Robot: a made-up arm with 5 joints.
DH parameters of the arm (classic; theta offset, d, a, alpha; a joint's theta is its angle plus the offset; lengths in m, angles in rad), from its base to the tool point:
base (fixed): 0 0 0 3.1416
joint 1: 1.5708 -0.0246 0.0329 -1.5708
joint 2: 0 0.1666 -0.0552 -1.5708
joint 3: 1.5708 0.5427 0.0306 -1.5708
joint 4: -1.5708 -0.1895 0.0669 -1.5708
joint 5: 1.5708 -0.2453 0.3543 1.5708
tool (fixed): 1.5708 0.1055 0 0
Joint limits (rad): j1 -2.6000..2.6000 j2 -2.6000..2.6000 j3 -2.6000..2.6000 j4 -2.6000..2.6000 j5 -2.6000..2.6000
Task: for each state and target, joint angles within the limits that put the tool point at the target. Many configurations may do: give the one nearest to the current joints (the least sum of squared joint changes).
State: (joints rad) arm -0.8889 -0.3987 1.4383 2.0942 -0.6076
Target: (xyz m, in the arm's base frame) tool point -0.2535 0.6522 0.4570
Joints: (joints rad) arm -0.6951 0.2990 1.6382 1.9995 -0.6038
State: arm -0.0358 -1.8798 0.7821 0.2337 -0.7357
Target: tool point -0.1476 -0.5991 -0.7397
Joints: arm 0.1579 -2.0187 0.7341 -0.0909 -0.5279
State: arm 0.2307 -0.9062 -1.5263 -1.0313 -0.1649
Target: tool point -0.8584 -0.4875 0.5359
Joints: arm 0.3305 -1.1862 -1.3628 -0.1132 -0.5185
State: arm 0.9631 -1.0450 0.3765 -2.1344 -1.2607
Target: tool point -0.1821 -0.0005 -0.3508
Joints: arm 0.9464 -1.6430 0.5761 -2.0868 -0.7200
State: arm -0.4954 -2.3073 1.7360 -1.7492 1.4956
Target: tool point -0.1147 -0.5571 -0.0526
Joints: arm -0.1364 -2.6000 1.8136 -1.6681 2.2217
